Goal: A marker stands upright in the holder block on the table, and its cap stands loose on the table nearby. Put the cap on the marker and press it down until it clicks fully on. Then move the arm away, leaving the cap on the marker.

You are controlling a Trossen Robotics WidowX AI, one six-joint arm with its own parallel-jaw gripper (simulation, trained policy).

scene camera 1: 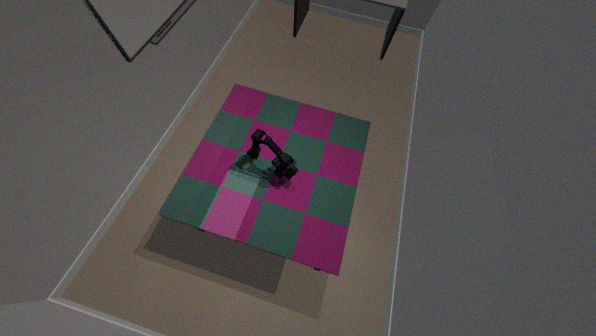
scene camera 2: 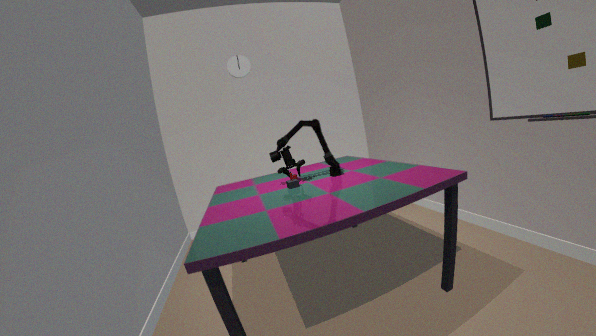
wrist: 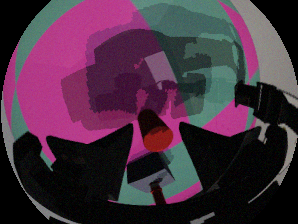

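Note:
A holder block and the gripper are shown in the pictures.

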